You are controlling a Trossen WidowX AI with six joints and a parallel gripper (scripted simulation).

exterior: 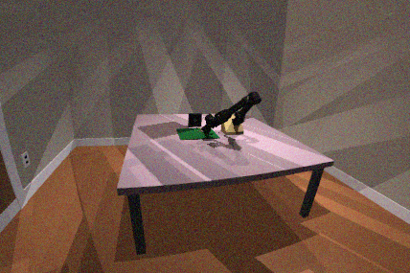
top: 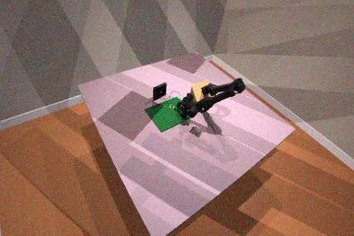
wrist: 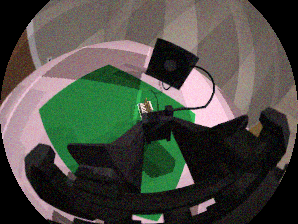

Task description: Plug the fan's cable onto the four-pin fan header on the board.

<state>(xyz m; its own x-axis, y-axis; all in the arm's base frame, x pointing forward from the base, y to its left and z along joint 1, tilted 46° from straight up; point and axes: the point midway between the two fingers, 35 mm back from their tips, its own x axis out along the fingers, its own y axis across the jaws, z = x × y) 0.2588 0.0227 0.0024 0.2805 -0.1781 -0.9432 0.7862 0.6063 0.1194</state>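
Right now my gripper tip is 50 mm above the four-pin header, 40 mm to the left of it and 20 mm short of it. Also, from my gripper tip: dark plug 10 mm below, 10 mm behind; then green board 70 mm ahead, 60 mm below; then black fan 180 mm to the right, 30 mm ahead, 10 mm above.
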